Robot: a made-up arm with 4 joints.
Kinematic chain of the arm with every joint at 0, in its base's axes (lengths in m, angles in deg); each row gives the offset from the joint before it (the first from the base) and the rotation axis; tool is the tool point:
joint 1: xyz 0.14 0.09 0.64 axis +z
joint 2: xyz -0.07 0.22 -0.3 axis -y
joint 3: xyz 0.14 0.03 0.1 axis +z
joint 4: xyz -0.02 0 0.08 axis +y
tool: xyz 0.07 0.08 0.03
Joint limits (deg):
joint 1: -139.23..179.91
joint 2: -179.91..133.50
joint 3: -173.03..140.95
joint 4: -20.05..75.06
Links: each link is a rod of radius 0.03 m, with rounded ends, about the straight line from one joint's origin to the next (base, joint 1, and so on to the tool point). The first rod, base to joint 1, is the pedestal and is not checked.
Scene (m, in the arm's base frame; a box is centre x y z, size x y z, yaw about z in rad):
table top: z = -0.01
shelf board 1: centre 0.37 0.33 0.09 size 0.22 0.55 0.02 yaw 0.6
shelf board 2: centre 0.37 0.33 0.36 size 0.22 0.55 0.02 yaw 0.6
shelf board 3: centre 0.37 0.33 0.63 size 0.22 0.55 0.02 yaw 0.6
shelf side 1: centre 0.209 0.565 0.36 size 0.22 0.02 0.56 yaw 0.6
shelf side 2: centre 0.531 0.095 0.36 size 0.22 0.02 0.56 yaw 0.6
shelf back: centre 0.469 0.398 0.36 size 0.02 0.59 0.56 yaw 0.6
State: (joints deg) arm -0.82 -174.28 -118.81 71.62
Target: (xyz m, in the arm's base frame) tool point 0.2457 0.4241 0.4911
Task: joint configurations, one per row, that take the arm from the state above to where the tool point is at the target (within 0.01 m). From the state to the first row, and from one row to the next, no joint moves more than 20 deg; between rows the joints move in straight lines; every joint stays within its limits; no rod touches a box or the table.
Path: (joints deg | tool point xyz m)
1: 7.99 -154.62 -120.92 64.41 | -0.0683 0.2394 0.1415
2: 16.80 -134.96 -123.03 57.19 | -0.0073 0.2233 0.1130
3: 25.61 -115.31 -125.13 49.98 | 0.0559 0.2323 0.1170
4: 34.42 -95.65 -127.24 42.76 | 0.1044 0.2600 0.1533
5: 43.23 -75.99 -129.35 35.55 | 0.1266 0.2931 0.2172
6: 44.56 -59.37 -122.12 30.91 | 0.1463 0.3215 0.2731
7: 45.89 -42.76 -114.89 26.28 | 0.1522 0.3403 0.3408
8: 47.21 -26.14 -107.66 21.64 | 0.1420 0.3457 0.4157
9: 48.54 -9.53 -100.43 17.01 | 0.1150 0.3347 0.4911
10: 38.85 -12.02 -81.58 6.47 | 0.1597 0.3747 0.4902
11: 29.15 -14.52 -62.72 -4.07 | 0.2039 0.4053 0.4896
12: 19.45 -17.02 -43.86 -14.61 | 0.2457 0.4241 0.4911

